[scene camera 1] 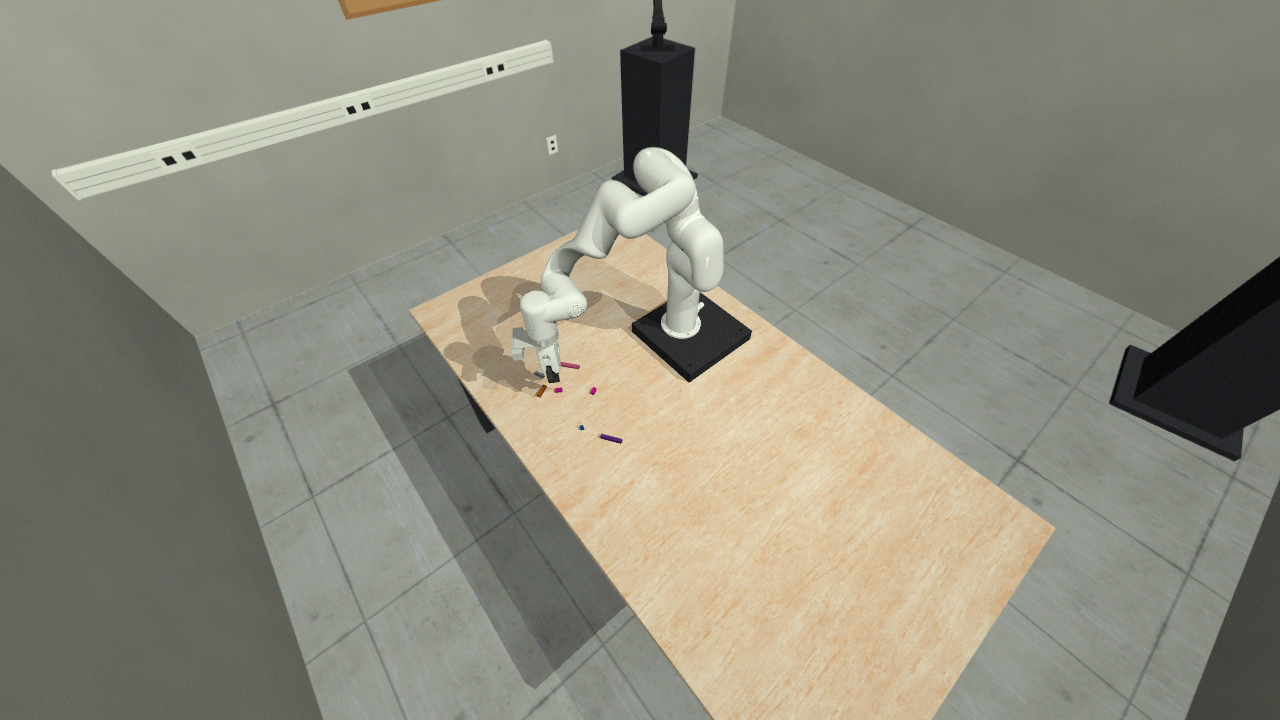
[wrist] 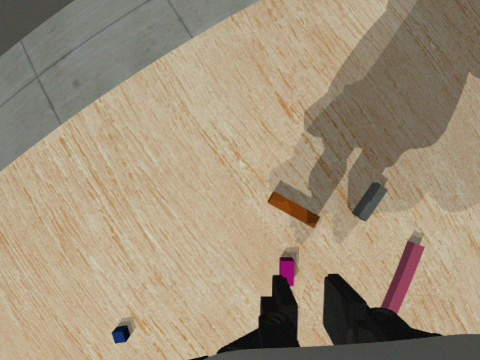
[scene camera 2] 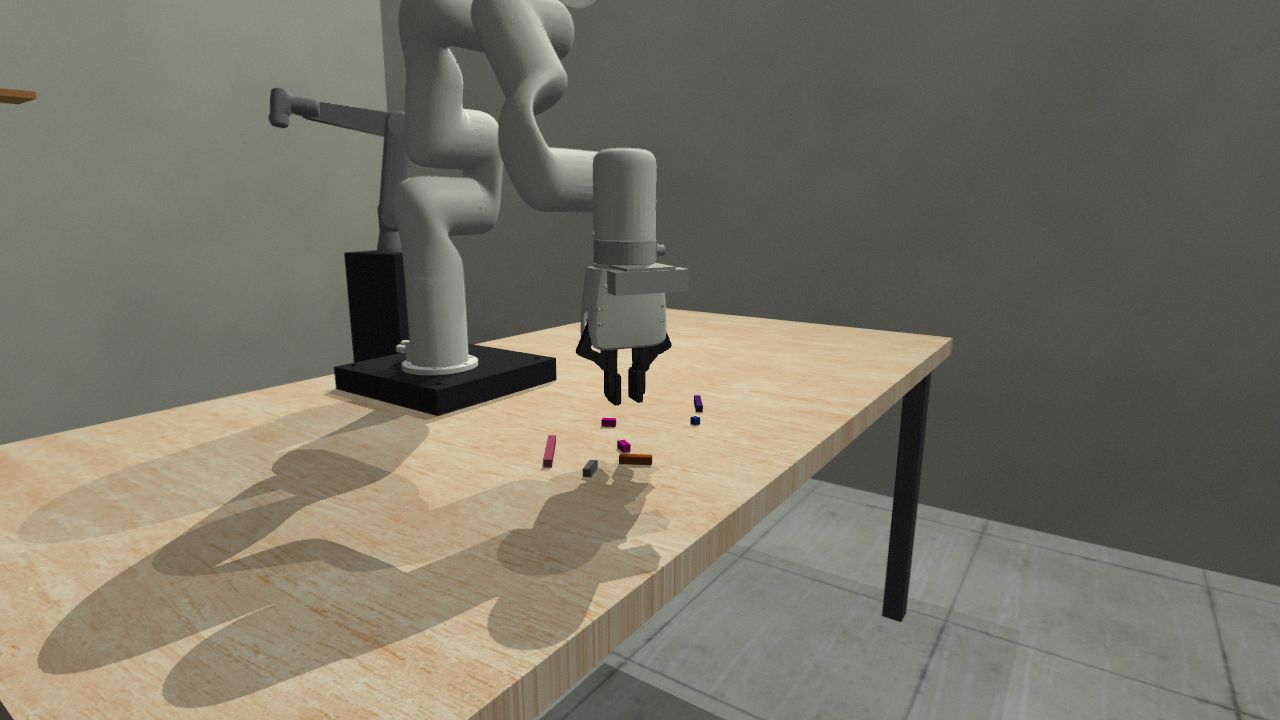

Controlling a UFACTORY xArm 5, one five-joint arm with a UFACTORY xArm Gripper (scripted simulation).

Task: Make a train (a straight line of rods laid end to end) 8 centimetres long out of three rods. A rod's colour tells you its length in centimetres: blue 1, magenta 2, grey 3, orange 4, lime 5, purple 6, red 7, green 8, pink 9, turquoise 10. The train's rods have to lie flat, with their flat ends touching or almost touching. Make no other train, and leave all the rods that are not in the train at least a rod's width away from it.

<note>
The pictures show: my gripper, an orange rod and a pink rod.
My gripper also shows in scene camera 1 and in the wrist view.
</note>
